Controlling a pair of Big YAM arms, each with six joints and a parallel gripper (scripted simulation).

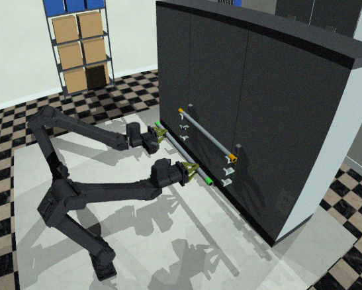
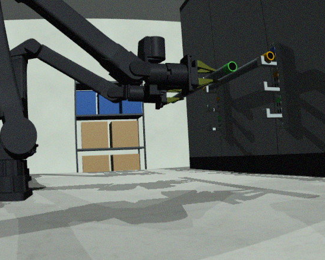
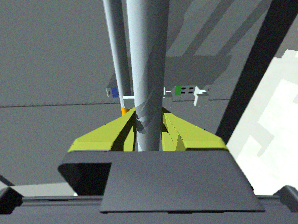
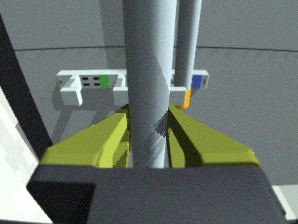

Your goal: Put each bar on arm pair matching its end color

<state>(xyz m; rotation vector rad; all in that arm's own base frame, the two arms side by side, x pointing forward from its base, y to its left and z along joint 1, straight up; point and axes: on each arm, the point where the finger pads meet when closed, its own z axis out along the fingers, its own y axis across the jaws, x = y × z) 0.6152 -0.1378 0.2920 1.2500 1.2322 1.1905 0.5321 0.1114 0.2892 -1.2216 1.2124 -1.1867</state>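
My right hand is 20 mm short of the green-ended bar and 150 mm to the right of it. From my right hand the other things lie so: grey cabinet wall 360 mm ahead, 140 mm to the left, 160 mm above; then orange-ended bar 160 mm ahead, 140 mm to the left, 50 mm above; then wall outlet 130 mm ahead, 380 mm to the right, 10 mm above.
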